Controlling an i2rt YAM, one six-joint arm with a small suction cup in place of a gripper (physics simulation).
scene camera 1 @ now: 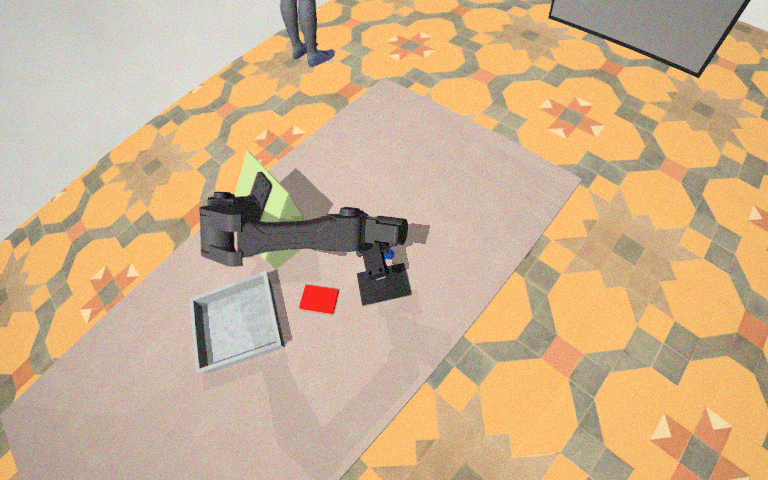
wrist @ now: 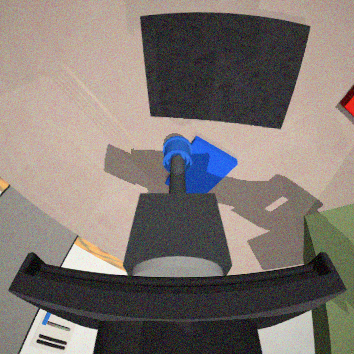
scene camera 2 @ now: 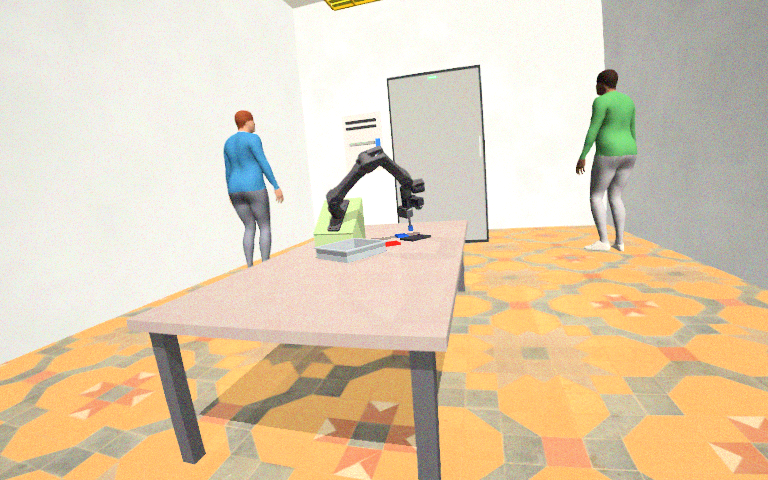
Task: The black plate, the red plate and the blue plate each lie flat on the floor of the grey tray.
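Where they show: hand, tool point: point(scene camera 1: 389, 254) point(wrist: 176, 148) point(scene camera 2: 410, 230); arm's base, link origin: point(scene camera 1: 256, 206) point(scene camera 2: 339, 215).
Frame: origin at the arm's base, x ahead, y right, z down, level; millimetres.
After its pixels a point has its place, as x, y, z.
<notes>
The black plate point(scene camera 1: 387, 288) {384, -145, 145} point(scene camera 2: 416, 236) {368, -151, 145} point(wrist: 225, 70) {363, -141, 145} lies flat on the table. The red plate point(scene camera 1: 319, 299) {281, 18, 146} point(scene camera 2: 393, 243) {308, 35, 146} lies between it and the grey tray point(scene camera 1: 232, 286) {95, 194, 107} point(scene camera 2: 349, 252) {249, 373, 115}; only its corner shows at the right edge of the wrist view point(wrist: 349, 102) {296, -34, 146}. The blue plate point(scene camera 2: 401, 235) {268, -194, 146} point(wrist: 214, 163) {269, -191, 146} lies just behind the black plate; the arm hides it in scene camera 1. My suction cup point(scene camera 1: 389, 254) {319, -210, 120} point(scene camera 2: 410, 228) point(wrist: 177, 149) hangs a little above the blue plate's near corner and holds nothing. The tray is empty.
A light green wedge-shaped block point(scene camera 1: 273, 200) {59, -45, -45} point(scene camera 2: 354, 224) {106, 38, 45} point(wrist: 333, 239) {103, -51, 101} stands behind the arm's base. Two people point(scene camera 2: 249, 176) point(scene camera 2: 608, 143) stand on the floor away from the table. A grey door point(scene camera 2: 439, 143) is behind the table.
</notes>
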